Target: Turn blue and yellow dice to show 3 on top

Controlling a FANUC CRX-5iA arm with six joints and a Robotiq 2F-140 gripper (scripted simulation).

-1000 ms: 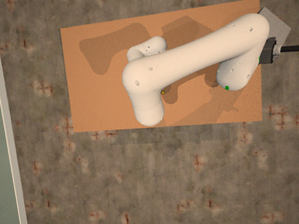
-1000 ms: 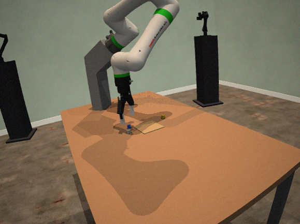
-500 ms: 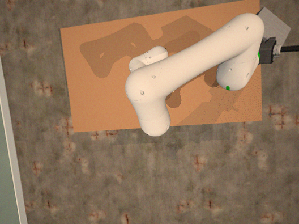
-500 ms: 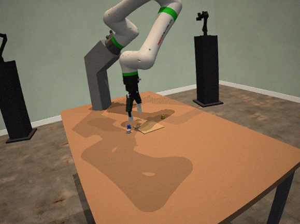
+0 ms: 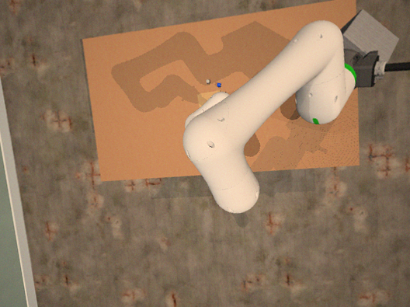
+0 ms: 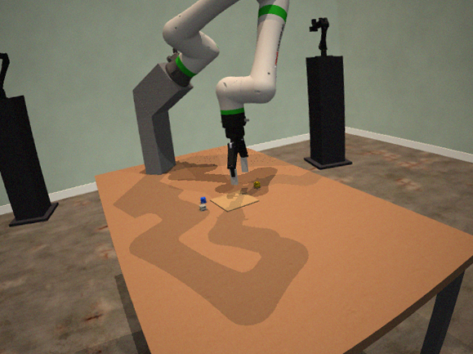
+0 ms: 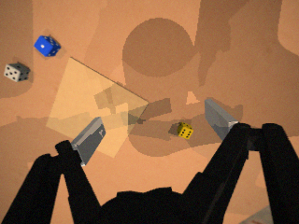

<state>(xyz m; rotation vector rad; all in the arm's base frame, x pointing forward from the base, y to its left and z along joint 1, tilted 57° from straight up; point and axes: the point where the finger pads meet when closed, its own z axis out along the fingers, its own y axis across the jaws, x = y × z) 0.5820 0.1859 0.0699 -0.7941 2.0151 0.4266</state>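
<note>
My hand is 10 mm past the yellow die, 70 mm to the right of it and 50 mm above it. The rest, counted from my hand: blue die 60 mm ahead, 170 mm to the right, 50 mm below; white die 120 mm ahead, 180 mm to the right, 50 mm below; tan mat 90 mm ahead, 50 mm to the right, 60 mm below.
</note>
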